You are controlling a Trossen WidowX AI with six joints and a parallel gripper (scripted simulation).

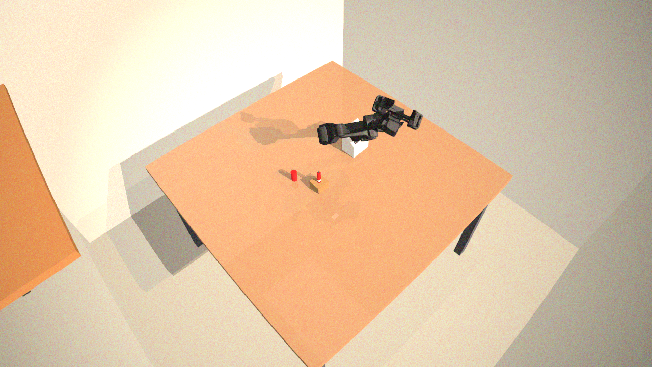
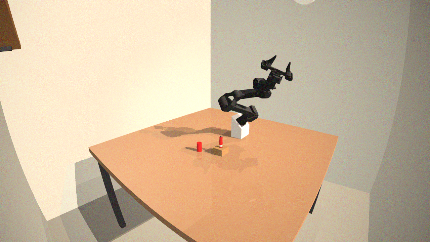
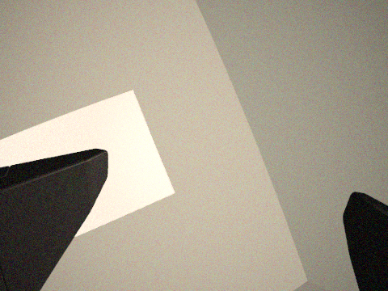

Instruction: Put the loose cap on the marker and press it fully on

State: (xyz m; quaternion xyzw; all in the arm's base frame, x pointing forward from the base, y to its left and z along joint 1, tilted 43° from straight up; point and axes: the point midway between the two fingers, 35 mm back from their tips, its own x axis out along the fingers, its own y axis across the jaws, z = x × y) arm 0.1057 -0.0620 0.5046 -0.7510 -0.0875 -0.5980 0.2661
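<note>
Now: the red cap 21 cm ahead of my gripper tip, 40 cm to the right of it and 51 cm below it. From my gripper tip the other things lie so: holder block (16 cm ahead, 28 cm to the right, 52 cm below).
</note>
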